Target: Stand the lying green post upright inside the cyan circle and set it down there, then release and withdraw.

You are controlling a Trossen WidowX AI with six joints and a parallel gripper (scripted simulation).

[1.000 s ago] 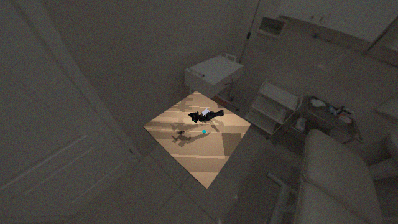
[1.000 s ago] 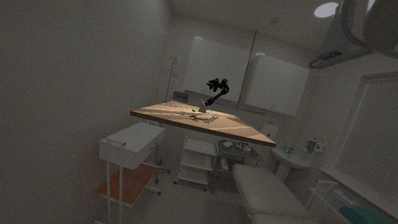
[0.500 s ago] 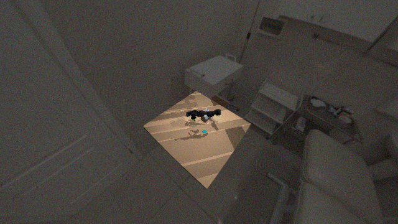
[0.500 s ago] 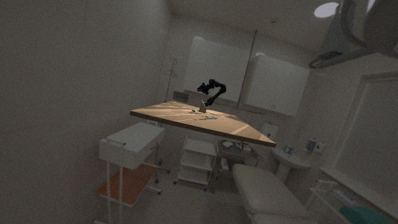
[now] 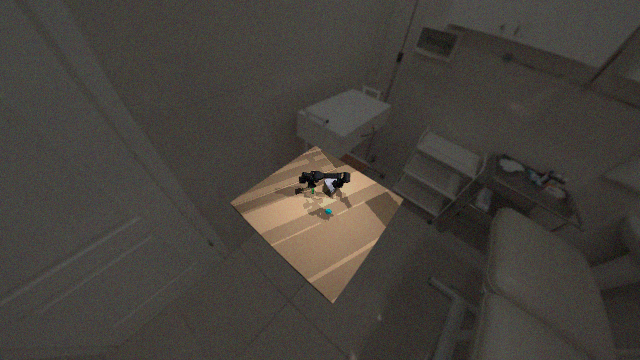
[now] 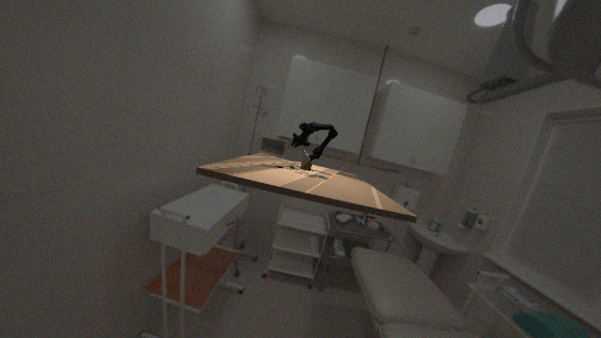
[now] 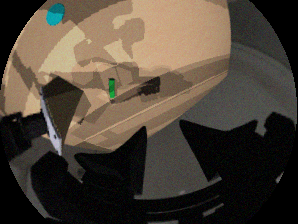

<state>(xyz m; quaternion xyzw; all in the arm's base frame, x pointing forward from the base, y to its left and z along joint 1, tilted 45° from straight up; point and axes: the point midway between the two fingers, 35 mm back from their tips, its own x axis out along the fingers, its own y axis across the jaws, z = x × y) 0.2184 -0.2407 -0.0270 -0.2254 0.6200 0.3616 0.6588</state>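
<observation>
My gripper tip is 80 mm past the green post, 40 mm to the right of it and 200 mm above it. The rest, counted from my gripper tip: cyan circle 30 mm ahead, 310 mm to the left, 200 mm below.
</observation>
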